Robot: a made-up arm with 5 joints. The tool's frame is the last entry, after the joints. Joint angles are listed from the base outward. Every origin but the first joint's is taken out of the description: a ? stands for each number. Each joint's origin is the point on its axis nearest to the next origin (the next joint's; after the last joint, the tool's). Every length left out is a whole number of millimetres.
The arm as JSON. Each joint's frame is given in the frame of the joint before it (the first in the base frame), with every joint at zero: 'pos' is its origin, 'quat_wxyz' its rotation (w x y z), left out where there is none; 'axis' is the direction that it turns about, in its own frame. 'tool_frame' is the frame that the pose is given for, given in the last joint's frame.
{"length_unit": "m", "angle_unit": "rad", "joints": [
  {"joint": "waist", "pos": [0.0, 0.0, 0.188], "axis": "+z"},
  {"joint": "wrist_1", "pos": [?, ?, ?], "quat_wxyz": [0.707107, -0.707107, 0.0, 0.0], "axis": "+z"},
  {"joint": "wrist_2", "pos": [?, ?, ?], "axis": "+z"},
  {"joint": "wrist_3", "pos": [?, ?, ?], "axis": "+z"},
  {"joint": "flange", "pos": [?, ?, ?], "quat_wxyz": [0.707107, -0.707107, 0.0, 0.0], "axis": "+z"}
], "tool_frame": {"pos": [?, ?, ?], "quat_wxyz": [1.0, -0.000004, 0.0, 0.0]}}
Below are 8 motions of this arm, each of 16 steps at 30 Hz.
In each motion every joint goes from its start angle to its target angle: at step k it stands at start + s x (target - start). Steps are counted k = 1, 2, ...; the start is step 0. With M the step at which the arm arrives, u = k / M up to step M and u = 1 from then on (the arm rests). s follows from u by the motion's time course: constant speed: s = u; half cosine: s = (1 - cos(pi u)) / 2; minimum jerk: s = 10 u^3 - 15 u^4 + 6 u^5.
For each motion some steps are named. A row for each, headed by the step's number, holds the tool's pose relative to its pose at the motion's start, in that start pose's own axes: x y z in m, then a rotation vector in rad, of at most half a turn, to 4 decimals.
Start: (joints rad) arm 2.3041 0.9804 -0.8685 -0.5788 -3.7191
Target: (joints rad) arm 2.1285 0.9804 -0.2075 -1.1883 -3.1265
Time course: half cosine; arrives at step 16
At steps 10, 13, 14, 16:
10: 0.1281 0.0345 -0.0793 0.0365 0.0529 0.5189
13: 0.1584 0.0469 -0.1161 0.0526 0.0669 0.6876
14: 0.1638 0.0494 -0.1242 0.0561 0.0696 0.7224
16: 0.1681 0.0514 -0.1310 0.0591 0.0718 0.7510

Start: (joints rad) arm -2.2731 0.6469 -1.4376 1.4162 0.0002
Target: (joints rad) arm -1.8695 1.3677 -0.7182 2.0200 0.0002
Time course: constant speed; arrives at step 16
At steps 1, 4, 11, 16:
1: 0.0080 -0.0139 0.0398 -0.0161 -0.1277 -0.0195
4: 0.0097 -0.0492 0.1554 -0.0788 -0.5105 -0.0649
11: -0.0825 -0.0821 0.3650 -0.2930 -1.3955 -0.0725
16: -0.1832 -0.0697 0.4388 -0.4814 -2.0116 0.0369

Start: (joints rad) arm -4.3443 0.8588 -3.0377 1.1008 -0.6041
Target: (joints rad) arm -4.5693 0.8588 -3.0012 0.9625 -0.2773
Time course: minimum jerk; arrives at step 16
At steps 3, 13, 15, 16:
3: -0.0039 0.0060 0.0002 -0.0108 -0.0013 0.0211
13: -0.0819 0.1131 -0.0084 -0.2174 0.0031 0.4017
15: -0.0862 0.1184 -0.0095 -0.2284 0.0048 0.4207
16: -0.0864 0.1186 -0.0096 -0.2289 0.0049 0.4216

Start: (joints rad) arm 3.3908 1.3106 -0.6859 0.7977 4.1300
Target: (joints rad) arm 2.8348 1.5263 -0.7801 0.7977 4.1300
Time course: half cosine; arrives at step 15
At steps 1, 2, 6, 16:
1: -0.0014 -0.0002 0.0005 -0.0022 0.0057 0.0009
2: -0.0054 -0.0007 0.0021 -0.0087 0.0227 0.0035
6: -0.0405 -0.0047 0.0204 -0.0699 0.1822 0.0244
16: -0.0968 -0.0057 0.0775 -0.2060 0.5279 0.0487

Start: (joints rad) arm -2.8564 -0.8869 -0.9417 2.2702 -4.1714
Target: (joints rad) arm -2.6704 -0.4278 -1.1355 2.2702 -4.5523
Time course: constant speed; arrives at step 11
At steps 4, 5, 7, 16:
4: -0.0312 -0.0377 -0.0324 -0.0715 0.0723 -0.1981
5: -0.0405 -0.0474 -0.0392 -0.0906 0.0897 -0.2471
7: -0.0611 -0.0666 -0.0514 -0.1303 0.1236 -0.3442
16: -0.1090 -0.1043 -0.0686 -0.2160 0.1881 -0.5349

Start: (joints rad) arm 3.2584 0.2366 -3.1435 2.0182 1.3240
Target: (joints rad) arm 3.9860 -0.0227 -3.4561 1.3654 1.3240
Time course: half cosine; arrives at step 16
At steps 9, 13, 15, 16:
9: -0.0466 0.0617 -0.1934 0.8014 -0.2338 -0.1382
13: -0.0061 0.1310 -0.2732 1.2153 -0.4118 -0.0849
15: 0.0097 0.1490 -0.2866 1.3086 -0.4570 -0.0578
16: 0.0119 0.1514 -0.2882 1.3205 -0.4629 -0.0539

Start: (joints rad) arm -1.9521 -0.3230 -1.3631 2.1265 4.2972
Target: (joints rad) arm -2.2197 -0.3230 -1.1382 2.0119 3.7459
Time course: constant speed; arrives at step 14
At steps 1, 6, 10, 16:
1: -0.0059 0.0006 0.0042 0.0037 0.0108 -0.0221
6: -0.0349 0.0015 0.0265 0.0146 0.0682 -0.1336
10: -0.0570 -0.0004 0.0459 0.0136 0.1175 -0.2237
16: -0.0776 -0.0045 0.0667 0.0034 0.1683 -0.3145

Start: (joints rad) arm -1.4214 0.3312 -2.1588 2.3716 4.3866
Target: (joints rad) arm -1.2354 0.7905 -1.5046 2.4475 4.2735
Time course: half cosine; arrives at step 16
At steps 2, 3, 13, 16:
2: -0.0014 0.0153 0.0097 0.0441 0.0110 -0.0103
3: -0.0029 0.0334 0.0222 0.0976 0.0242 -0.0225
13: 0.0147 0.2302 0.3184 1.0696 0.2534 -0.1760
16: 0.0189 0.2352 0.3510 1.1686 0.2764 -0.1819

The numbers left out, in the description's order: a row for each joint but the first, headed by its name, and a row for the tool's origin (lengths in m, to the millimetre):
wrist_1: 0.0 0.0 0.0
wrist_2: 0.073 -0.389 0.0
wrist_3: 0.071 0.313 0.0
flange: 0.058 0.074 0.0
tool: 0.0 0.0 0.0

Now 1 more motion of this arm.
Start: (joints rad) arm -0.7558 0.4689 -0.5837 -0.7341 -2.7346
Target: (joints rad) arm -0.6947 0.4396 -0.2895 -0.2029 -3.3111
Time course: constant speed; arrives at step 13
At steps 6, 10, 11, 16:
6: 0.0631 -0.0152 -0.0108 0.0828 0.3597 -0.2854
10: 0.1052 -0.0274 -0.0268 0.0894 0.6121 -0.4703
11: 0.1155 -0.0307 -0.0320 0.0848 0.6765 -0.5149
16: 0.1357 -0.0374 -0.0437 0.0682 0.8063 -0.6017

